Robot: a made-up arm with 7 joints. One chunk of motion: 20 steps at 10 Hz.
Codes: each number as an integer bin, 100 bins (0 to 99) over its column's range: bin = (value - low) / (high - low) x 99, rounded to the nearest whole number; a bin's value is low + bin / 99 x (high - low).
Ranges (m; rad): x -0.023..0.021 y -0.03..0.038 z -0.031..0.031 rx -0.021..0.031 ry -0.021..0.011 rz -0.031..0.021
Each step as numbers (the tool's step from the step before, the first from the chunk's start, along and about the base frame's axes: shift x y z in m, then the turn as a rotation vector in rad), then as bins.
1 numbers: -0.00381 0.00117 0.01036 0.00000 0.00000 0.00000
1 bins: 43 45 66 40 65 59
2 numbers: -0.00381 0.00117 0.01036 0.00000 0.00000 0.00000
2 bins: 43 45 66 40 65 59
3 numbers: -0.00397 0.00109 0.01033 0.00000 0.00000 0.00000
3 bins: 43 45 66 40 65 59
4 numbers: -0.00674 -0.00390 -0.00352 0.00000 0.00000 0.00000
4 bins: 37 38 44 40 65 59
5 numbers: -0.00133 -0.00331 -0.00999 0.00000 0.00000 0.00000
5 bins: 49 39 34 40 65 59
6 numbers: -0.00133 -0.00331 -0.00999 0.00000 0.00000 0.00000
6 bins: 49 39 34 40 65 59
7 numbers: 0.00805 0.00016 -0.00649 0.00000 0.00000 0.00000
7 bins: 70 44 39 40 65 59
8 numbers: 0.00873 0.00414 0.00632 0.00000 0.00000 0.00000
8 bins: 71 50 60 40 65 59
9 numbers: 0.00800 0.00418 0.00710 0.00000 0.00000 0.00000
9 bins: 70 50 61 40 65 59
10 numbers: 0.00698 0.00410 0.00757 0.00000 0.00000 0.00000
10 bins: 67 50 62 40 65 59
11 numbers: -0.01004 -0.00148 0.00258 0.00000 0.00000 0.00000
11 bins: 29 42 54 40 65 59
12 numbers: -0.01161 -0.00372 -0.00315 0.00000 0.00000 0.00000
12 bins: 26 38 44 40 65 59
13 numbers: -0.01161 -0.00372 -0.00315 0.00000 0.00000 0.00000
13 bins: 26 38 44 40 65 59
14 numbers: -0.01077 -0.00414 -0.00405 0.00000 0.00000 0.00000
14 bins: 28 38 43 40 65 59
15 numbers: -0.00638 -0.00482 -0.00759 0.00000 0.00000 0.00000
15 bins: 37 37 37 40 65 59
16 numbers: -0.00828 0.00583 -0.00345 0.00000 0.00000 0.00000
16 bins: 33 52 44 40 65 59
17 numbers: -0.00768 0.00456 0.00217 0.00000 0.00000 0.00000
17 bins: 34 50 53 40 65 59
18 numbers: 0.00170 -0.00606 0.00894 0.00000 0.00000 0.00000
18 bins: 56 35 64 40 65 59
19 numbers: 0.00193 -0.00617 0.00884 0.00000 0.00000 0.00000
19 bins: 56 35 64 40 65 59
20 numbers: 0.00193 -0.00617 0.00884 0.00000 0.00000 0.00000
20 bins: 56 35 64 40 65 59
